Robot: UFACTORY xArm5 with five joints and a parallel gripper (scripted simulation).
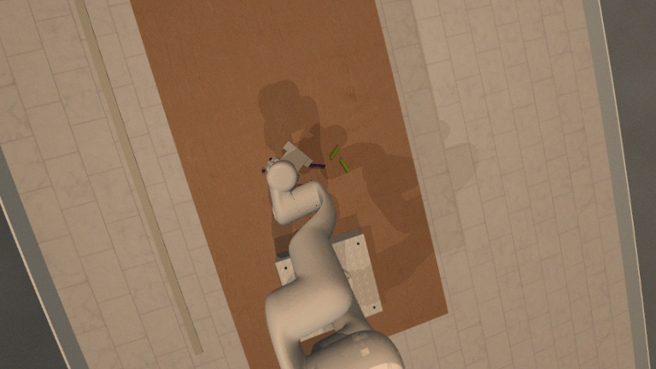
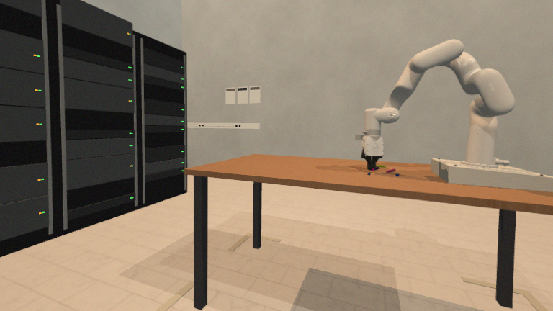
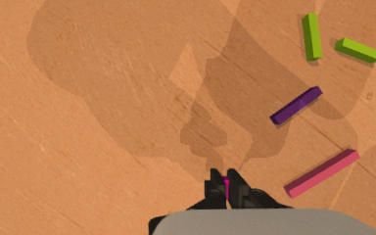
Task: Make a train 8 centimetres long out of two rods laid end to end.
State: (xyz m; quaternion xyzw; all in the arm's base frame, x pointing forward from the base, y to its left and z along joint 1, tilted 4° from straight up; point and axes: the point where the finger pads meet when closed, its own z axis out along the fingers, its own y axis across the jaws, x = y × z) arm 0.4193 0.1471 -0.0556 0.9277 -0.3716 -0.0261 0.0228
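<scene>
The magenta rod lies 20 mm below my hand. From my hand the other things lie so: blue rod: 70 mm to the left, 30 mm below; then purple rod: 120 mm to the right, 30 mm below; then pink rod: 80 mm behind, 90 mm to the right, 30 mm below.
</scene>
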